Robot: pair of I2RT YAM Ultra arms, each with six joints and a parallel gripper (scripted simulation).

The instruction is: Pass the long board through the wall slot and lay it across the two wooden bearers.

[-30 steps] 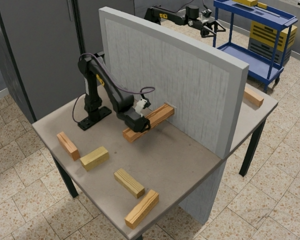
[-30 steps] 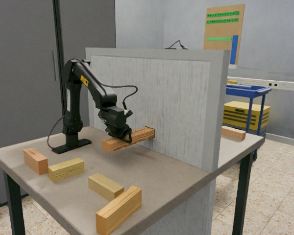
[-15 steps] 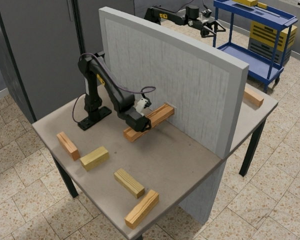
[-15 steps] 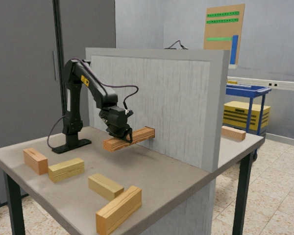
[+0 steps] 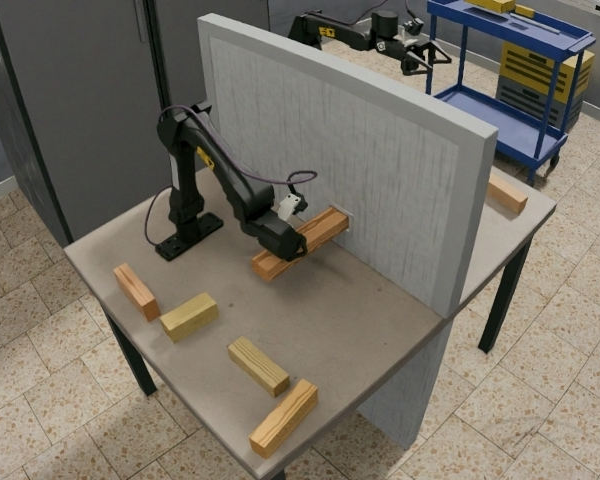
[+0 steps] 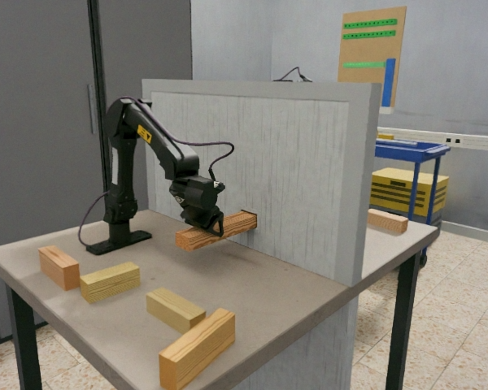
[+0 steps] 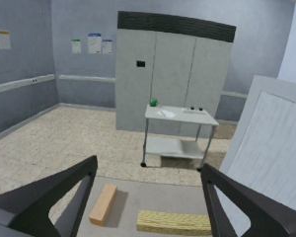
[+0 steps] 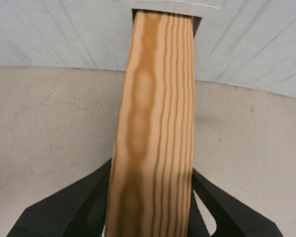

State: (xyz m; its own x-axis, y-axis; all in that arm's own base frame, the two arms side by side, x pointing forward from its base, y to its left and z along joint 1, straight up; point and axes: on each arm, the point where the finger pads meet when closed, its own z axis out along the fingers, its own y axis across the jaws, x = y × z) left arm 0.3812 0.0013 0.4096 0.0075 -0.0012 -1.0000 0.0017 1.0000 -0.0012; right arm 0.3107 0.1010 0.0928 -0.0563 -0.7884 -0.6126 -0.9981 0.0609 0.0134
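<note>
My right hand is 6 cm to the right of the long board and 1 cm short of it. Round my right hand: yellow bearer 38 cm to the left, 21 cm ahead, 7 cm below.
</note>
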